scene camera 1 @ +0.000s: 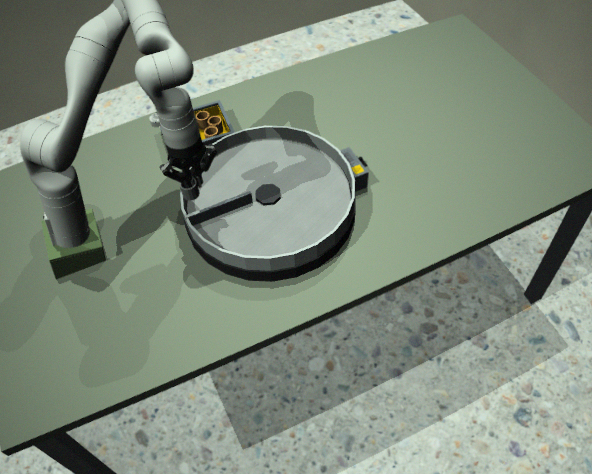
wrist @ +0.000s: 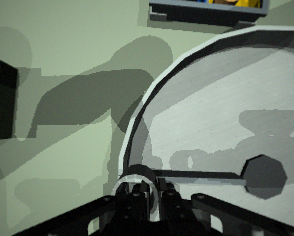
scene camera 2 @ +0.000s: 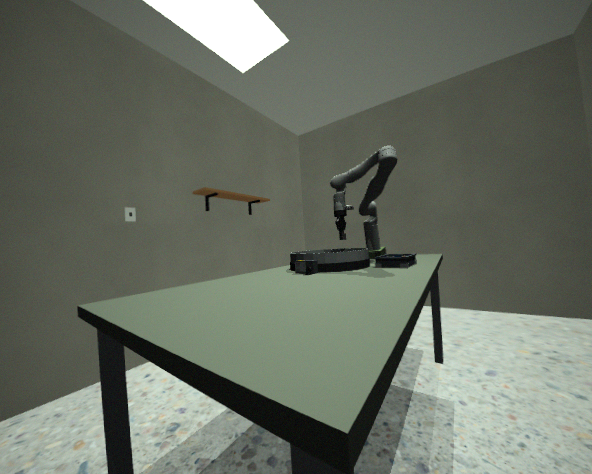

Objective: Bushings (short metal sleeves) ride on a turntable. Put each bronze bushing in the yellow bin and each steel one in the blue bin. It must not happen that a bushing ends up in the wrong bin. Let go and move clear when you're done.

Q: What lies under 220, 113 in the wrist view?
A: A turntable.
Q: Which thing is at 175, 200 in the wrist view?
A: My gripper.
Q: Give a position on a turntable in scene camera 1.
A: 305, 194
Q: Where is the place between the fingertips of my gripper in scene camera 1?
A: At 196, 186
